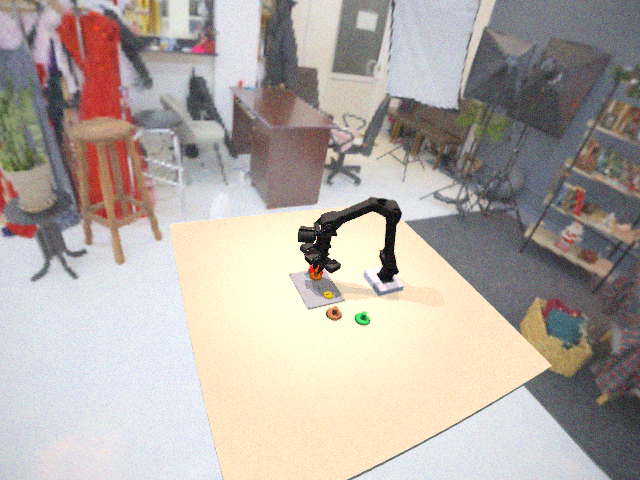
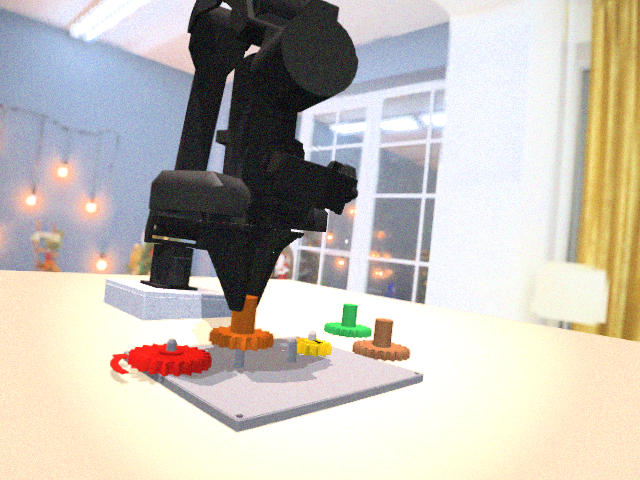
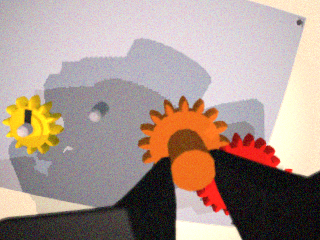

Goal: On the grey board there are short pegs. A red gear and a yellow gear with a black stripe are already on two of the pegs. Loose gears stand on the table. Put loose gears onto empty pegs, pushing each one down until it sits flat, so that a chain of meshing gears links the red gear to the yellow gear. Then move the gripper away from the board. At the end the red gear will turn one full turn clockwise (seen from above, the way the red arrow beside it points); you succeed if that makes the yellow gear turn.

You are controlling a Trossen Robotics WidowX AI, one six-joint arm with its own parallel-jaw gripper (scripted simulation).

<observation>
My gripper (image 2: pixel 243 309) holds an orange gear (image 2: pixel 242 335). Also in view: a green gear (image 2: pixel 348 327), a brown gear (image 2: pixel 381 348) and a red gear (image 2: pixel 154 358).
The orange gear also shows in image 3 (image 3: pixel 184 134). My gripper also shows in image 1 (image 1: pixel 316 272) and in image 3 (image 3: pixel 190 161). The red gear is seen too in image 3 (image 3: pixel 257 150). Image 3 misses the green gear: it is out of frame. Image 3 does not show the brown gear: it is out of frame.
</observation>
